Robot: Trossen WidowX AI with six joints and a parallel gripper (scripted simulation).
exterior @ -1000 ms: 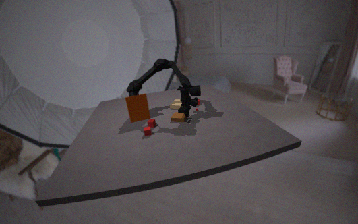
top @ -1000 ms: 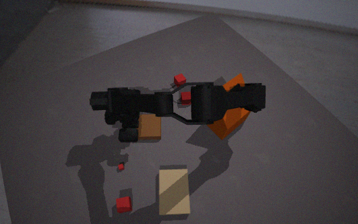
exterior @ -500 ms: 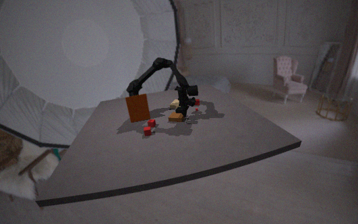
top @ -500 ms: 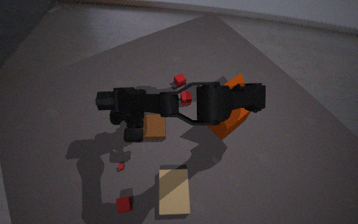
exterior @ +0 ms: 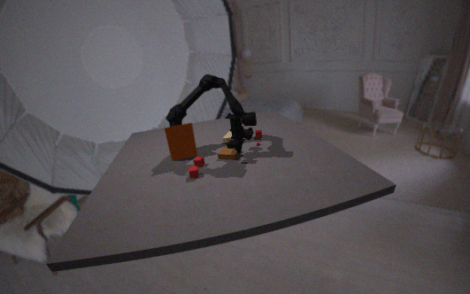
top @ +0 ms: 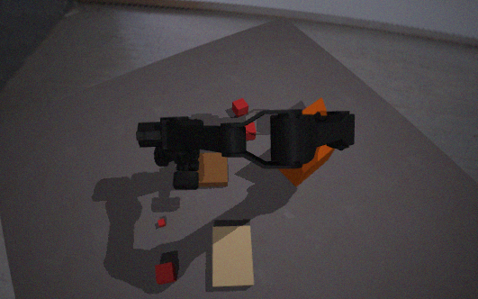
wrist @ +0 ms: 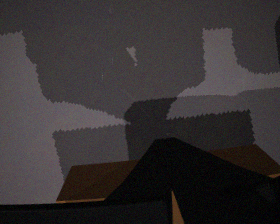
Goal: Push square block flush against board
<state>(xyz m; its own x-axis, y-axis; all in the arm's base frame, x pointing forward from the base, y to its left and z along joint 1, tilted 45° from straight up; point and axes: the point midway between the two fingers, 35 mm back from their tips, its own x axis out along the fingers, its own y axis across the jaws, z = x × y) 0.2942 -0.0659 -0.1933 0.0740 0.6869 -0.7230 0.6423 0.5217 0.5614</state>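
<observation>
The square block is 50 mm behind my gripper tip and 40 mm to the left of it. The rest, counted from my gripper tip: board (70 mm ahead, 260 mm to the left); then tiny cube (150 mm ahead, 70 mm to the left, 10 mm below).
</observation>
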